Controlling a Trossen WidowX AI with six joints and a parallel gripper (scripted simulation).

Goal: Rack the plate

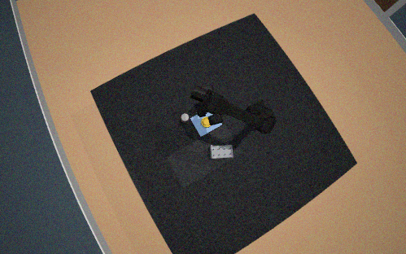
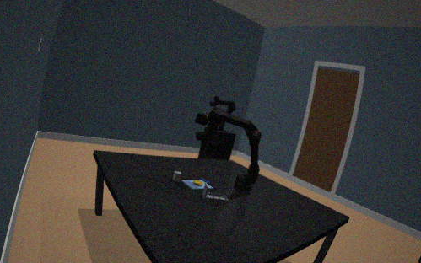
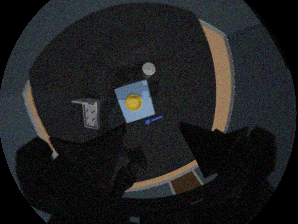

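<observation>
Right now the plate is 18 cm below my gripper tip, 3 cm to the left of it and 2 cm ahead of it. From my gripper tip the other things lie so: dish rack (22 cm to the left, 17 cm below, 5 cm ahead); small white cylinder (17 cm below, 11 cm ahead, 7 cm to the right).
</observation>
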